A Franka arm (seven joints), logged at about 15 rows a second.
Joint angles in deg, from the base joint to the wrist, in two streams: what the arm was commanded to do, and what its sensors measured. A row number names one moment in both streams.
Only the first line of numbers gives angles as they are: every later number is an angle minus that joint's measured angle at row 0.
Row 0, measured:
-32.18 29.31 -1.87 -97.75 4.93 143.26 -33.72
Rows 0 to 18, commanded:
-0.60 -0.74 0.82 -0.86 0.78 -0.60 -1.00
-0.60 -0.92 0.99 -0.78 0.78 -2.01 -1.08
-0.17 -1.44 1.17 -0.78 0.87 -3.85 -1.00
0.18 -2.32 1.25 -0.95 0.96 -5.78 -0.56
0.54 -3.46 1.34 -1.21 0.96 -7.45 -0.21
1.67 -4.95 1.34 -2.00 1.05 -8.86 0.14
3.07 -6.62 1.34 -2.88 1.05 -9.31 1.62
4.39 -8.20 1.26 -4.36 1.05 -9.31 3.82
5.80 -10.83 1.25 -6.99 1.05 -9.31 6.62
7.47 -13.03 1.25 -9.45 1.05 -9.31 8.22
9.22 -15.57 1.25 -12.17 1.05 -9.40 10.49
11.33 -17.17 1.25 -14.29 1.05 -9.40 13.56
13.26 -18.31 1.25 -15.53 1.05 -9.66 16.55
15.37 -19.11 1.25 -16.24 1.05 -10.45 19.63
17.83 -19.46 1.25 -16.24 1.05 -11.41 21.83
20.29 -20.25 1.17 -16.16 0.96 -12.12 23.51
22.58 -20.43 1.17 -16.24 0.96 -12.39 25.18
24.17 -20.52 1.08 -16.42 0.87 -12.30 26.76
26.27 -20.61 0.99 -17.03 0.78 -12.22 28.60
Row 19, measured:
22.84 -18.80 1.88 -14.64 0.12 -11.64 25.74
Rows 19 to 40, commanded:
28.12 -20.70 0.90 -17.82 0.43 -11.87 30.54
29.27 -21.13 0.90 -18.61 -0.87 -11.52 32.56
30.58 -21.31 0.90 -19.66 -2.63 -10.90 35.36
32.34 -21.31 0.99 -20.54 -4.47 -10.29 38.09
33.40 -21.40 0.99 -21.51 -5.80 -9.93 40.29
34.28 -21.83 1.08 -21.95 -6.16 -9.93 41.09
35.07 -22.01 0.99 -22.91 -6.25 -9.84 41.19
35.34 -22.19 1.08 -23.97 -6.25 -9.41 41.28
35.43 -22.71 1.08 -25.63 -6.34 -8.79 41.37
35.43 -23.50 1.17 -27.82 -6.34 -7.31 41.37
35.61 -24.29 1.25 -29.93 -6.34 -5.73 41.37
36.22 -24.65 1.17 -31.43 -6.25 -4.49 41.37
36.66 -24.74 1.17 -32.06 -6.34 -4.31 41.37
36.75 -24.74 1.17 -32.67 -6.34 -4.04 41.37
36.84 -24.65 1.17 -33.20 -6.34 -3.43 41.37
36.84 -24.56 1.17 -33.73 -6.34 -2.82 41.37
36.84 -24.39 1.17 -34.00 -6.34 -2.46 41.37
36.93 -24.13 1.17 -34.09 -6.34 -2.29 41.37
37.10 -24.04 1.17 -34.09 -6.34 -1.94 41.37
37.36 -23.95 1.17 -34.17 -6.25 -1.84 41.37
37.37 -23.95 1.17 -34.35 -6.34 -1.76 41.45
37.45 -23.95 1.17 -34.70 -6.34 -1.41 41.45
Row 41, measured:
36.36 -22.72 1.75 -32.57 -5.17 -3.35 40.24
